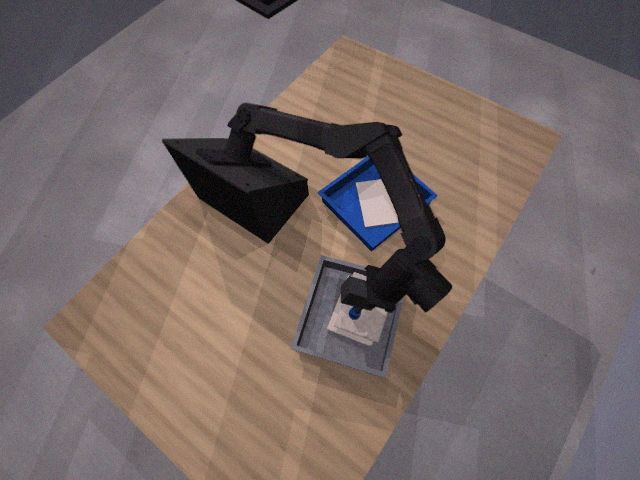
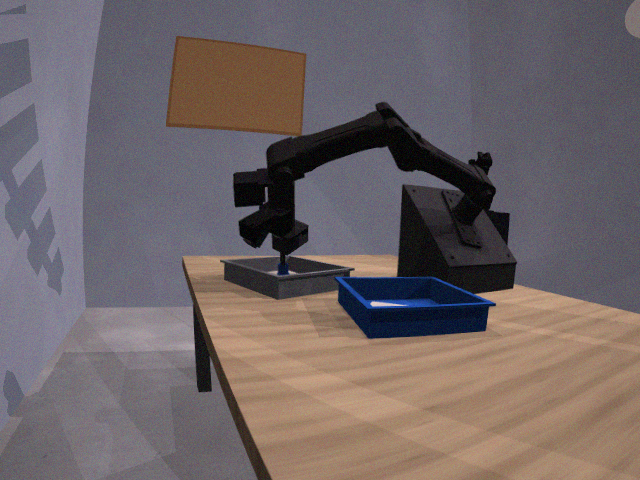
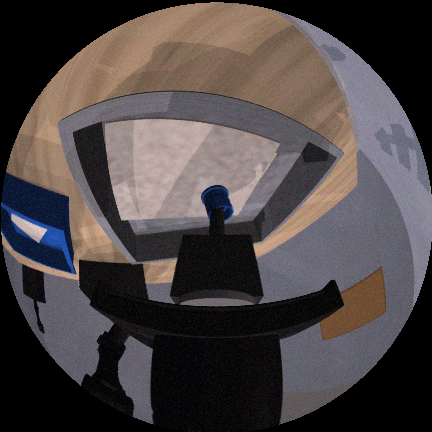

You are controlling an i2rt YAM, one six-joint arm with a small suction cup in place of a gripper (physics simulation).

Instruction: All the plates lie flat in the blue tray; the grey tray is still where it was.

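Places are measured from the arm's base along level axes (x ahead, y left, z up), in centimetres.
Where they show: hand, tool point: (image 1: 351, 315) (image 3: 216, 194); arm's base, link origin: (image 1: 235, 160) (image 2: 460, 218).
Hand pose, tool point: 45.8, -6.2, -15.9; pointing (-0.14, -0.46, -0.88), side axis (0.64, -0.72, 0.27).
Things, the pixels of their centre, and the offset from my tool point, as dx, dy, dz. Level surfaces: height alone.
- grey tray, body centre: (image 3: 215, 198) (image 2: 284, 274) (image 1: 350, 314) -0.4, +0.0, +0.4
- pale square plate, body centre: (image 3: 189, 178) (image 1: 365, 305) +0.8, +4.2, +0.0
- blue tray, body centre: (image 2: 406, 302) (image 3: 27, 231) (image 1: 376, 198) -17.4, +29.8, +0.4
- wooden table, surface height: dz -2.1
The grey tray (image 1: 308, 311) (image 2: 270, 286) (image 3: 201, 105) sits near the table's edge. A pale square plate (image 1: 370, 325) (image 3: 169, 169) hangs on my suction cup (image 1: 355, 312) (image 2: 283, 270) (image 3: 217, 199), level and a little above the tray floor, around rim height. Another plate (image 1: 341, 332) lies flat under it, slightly turned, with its corners sticking out. The blue tray (image 1: 341, 200) (image 2: 413, 324) (image 3: 36, 201) stands beside the grey one and holds one plate (image 1: 376, 205) (image 2: 385, 303) (image 3: 28, 227) lying flat. The arm crosses above the blue tray.
The black robot base (image 1: 237, 181) (image 2: 451, 238) stands on the wooden table (image 1: 199, 310) (image 2: 366, 405) behind the blue tray. The table edge runs close to the grey tray's outer side. An orange board (image 2: 234, 86) (image 3: 354, 304) hangs on the wall.
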